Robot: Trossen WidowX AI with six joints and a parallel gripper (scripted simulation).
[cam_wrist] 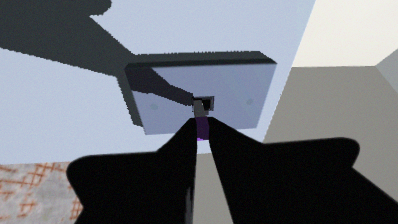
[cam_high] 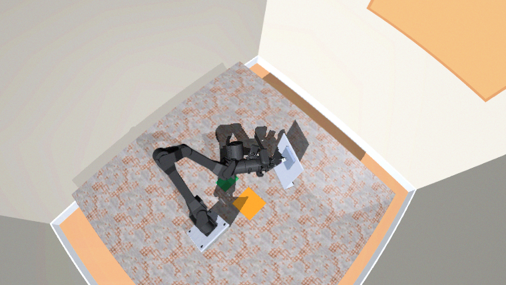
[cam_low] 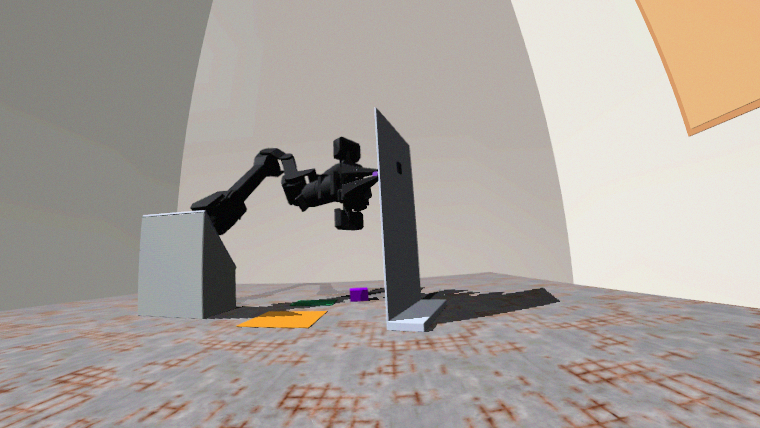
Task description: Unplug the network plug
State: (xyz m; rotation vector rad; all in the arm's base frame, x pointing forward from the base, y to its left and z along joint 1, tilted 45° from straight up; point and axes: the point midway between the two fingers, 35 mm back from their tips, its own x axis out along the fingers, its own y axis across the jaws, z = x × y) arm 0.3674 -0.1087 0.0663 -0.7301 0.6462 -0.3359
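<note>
Right now the orange square is 18 cm behind my gripper tip and 25 cm below it. Round my gripper tip: green square 16 cm behind, 16 cm to the left, 25 cm below; upright panel 4 cm ahead, 2 cm to the right, 10 cm below; network plug right at my gripper tip.
</note>
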